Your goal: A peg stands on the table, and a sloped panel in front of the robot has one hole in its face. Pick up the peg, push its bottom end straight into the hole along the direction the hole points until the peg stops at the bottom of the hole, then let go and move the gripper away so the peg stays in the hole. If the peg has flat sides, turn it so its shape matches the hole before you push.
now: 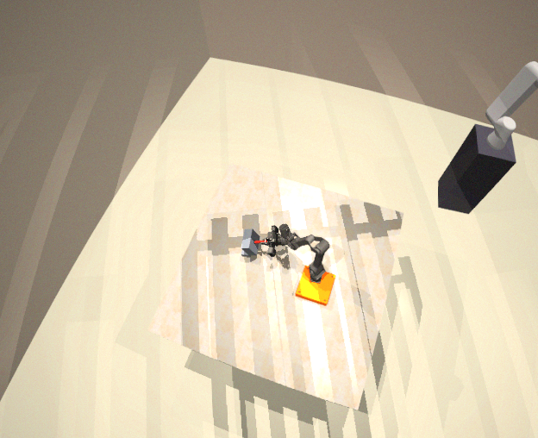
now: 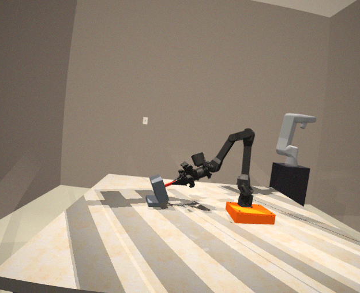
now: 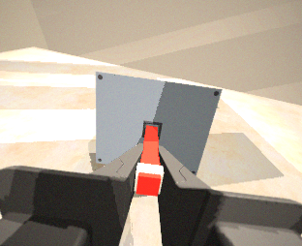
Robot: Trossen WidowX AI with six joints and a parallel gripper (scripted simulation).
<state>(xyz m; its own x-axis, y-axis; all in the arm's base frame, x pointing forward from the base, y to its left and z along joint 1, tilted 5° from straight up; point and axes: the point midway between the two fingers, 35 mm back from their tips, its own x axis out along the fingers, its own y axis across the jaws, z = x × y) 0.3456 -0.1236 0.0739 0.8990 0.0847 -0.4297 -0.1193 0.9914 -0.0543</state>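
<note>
Now: the panel 6 cm ahead of my gripper tip, 1 cm to the left of it and 3 cm below it. Also, from my gripper tip: red square peg 1 cm behind, 1 cm above.
</note>
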